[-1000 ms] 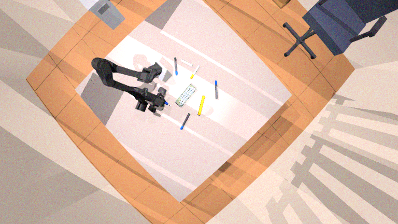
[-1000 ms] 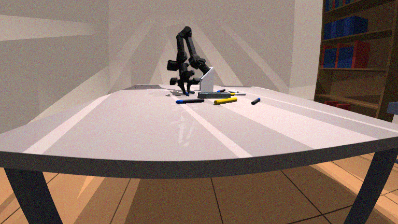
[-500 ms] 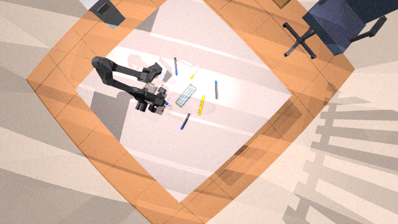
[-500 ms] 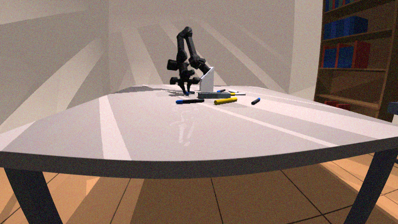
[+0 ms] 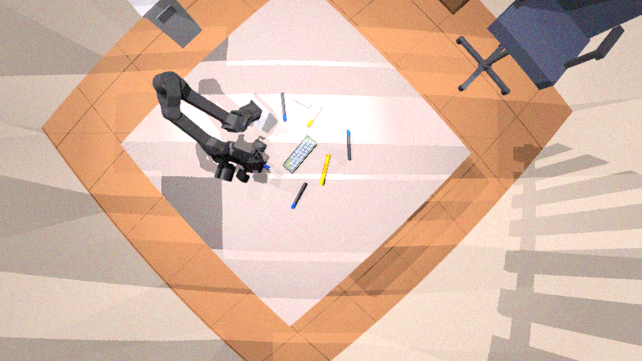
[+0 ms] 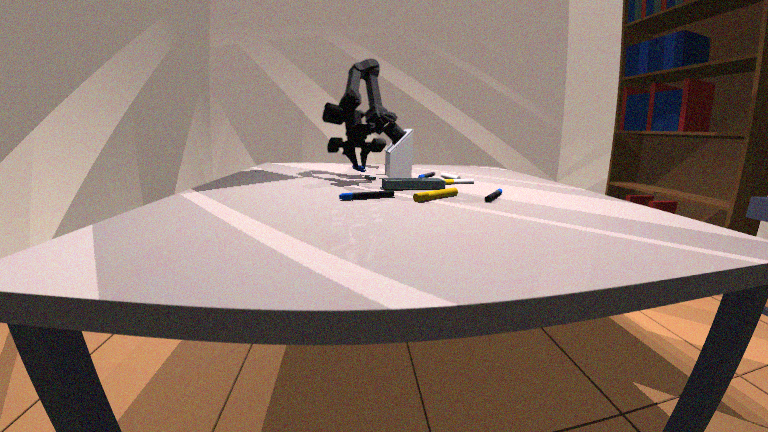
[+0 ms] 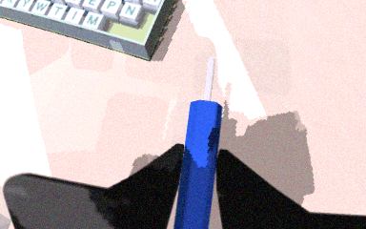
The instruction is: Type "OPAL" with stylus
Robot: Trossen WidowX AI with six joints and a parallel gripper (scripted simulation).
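Now: the yellow-tipped pen 32 cm to the left of my gripper tip and 4 cm below it. Also, from my gripper tip: blue stylus (1 cm ahead); yellow marker (21 cm ahead, 18 cm to the left, 4 cm below).
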